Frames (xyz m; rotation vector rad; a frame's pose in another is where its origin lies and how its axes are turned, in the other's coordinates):
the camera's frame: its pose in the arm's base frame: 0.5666 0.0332 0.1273 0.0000 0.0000 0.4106
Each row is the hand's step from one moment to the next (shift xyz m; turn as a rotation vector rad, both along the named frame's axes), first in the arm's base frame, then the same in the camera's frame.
Working: the arm's base frame: its pose in the camera's frame: -0.5328 0.1957 -0.1273 0.0000 0.0000 -0.4106

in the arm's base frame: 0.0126 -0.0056 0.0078 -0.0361 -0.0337 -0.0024
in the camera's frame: 0.0093 -0.0102 0.0078 -0.0466 -0.0165 -0.0024
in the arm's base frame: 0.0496 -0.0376 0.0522 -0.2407 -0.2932 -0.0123
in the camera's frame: 0.0305 -0.0543 0.0522 -0.3377 -0.1728 -0.0123
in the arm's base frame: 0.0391 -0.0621 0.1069 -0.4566 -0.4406 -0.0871
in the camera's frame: 0.0111 -0.0725 0.1069 -0.5945 -0.2217 -0.0871
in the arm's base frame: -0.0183 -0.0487 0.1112 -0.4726 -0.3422 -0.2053
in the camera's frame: -0.0362 -0.0373 0.1112 -0.5699 -0.1251 -0.2053
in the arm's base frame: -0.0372 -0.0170 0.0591 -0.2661 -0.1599 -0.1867
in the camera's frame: -0.0409 -0.0007 0.0591 -0.3078 -0.0404 -0.1867
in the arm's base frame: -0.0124 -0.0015 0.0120 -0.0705 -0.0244 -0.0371
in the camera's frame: -0.0120 0.0036 0.0120 -0.0744 0.0058 -0.0371
